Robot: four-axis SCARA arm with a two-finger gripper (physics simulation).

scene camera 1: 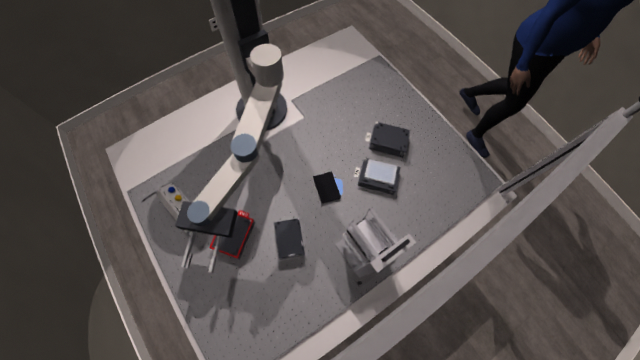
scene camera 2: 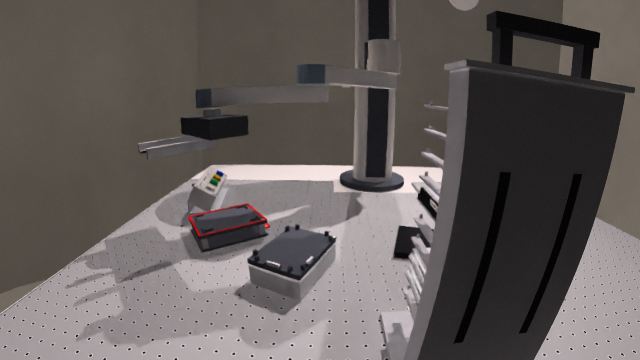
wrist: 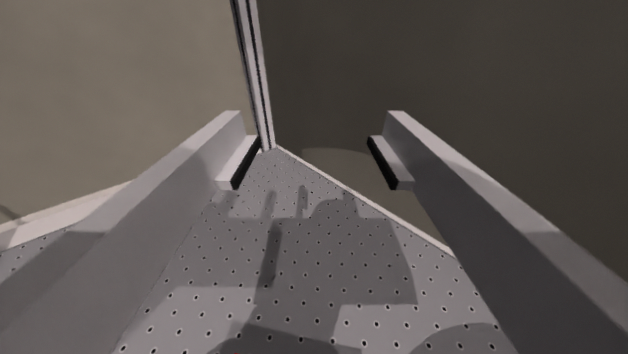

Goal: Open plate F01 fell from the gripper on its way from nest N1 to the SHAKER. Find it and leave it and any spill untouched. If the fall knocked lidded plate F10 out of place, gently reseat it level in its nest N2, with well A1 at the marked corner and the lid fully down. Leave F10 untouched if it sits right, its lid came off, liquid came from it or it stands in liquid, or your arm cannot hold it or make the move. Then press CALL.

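Frame: origin at the arm's base, x ahead, y left, z up, level; metres.
Seen in the pictures: gripper, fingertip midpoint: [scene camera 1: 197, 269] [scene camera 2: 142, 151] [wrist: 314, 127]; arm's base at its link origin: [scene camera 2: 371, 181].
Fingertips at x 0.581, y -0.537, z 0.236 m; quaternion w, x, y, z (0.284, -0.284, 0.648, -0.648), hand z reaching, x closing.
Note:
Offsets run from my fingertips to a thing's middle. "pt": to the spot under its first point.
My gripper [scene camera 1: 199, 266] [scene camera 2: 144, 151] [wrist: 314, 127] is shut and empty, high above the bench, with a gap between its fingers. A black plate {dx -0.062, dy +0.563, dz -0.216 m} [scene camera 1: 327, 187] [scene camera 2: 404, 242], apparently F01, lies on the bench; a blue patch {pt dx -0.037, dy +0.613, dz -0.221 m} [scene camera 1: 339, 186] shows at its edge. A pale plate {dx +0.022, dy +0.785, dz -0.167 m} [scene camera 1: 381, 172], apparently F10, sits on a black nest {pt dx +0.070, dy +0.745, dz -0.218 m} [scene camera 1: 378, 189]; its exact seating and its lid's fit are too small to tell. A second black nest {dx -0.089, dy +0.934, dz -0.192 m} [scene camera 1: 390, 139] holds no visible plate. The button box {dx -0.317, dy -0.002, dz -0.181 m} [scene camera 1: 171, 199] [scene camera 2: 210, 181] is partly under the gripper body in scene camera 1; its lettering is unreadable.
A red-edged tray {dx -0.103, dy +0.131, dz -0.201 m} [scene camera 1: 240, 236] [scene camera 2: 228, 219] stands below the gripper body. A grey box with a dark top {pt dx +0.047, dy +0.308, dz -0.169 m} [scene camera 1: 289, 239] [scene camera 2: 295, 252] stands beside it. A rack {dx +0.251, dy +0.523, dz -0.035 m} [scene camera 1: 397, 250] [scene camera 2: 520, 200] stands at the bench edge. A person [scene camera 1: 550, 45] is beyond the bench.

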